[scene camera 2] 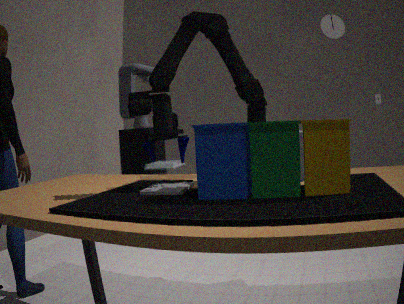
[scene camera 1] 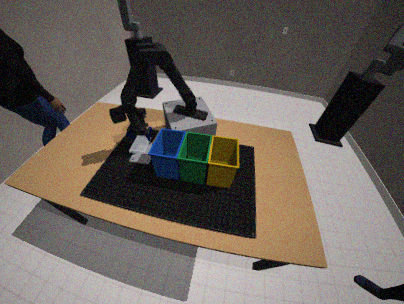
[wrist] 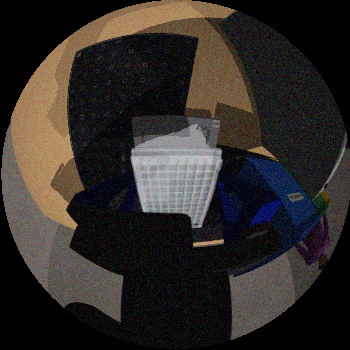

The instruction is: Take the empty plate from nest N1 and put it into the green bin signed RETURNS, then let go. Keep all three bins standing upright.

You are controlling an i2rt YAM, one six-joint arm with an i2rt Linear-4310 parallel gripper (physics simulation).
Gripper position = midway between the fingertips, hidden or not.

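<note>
Looking through scene camera 2, I see my gripper (scene camera 2: 168, 164) along with a blue bin (scene camera 2: 223, 158), a green bin (scene camera 2: 275, 147) and a yellow bin (scene camera 2: 326, 142). Scene camera 1 gives me the blue bin (scene camera 1: 164, 152), the green bin (scene camera 1: 193, 156) and the yellow bin (scene camera 1: 223, 161) too. From the wrist I see a gridded plate (wrist: 182, 179), and the blue bin (wrist: 295, 217) is visible there as well.
</note>
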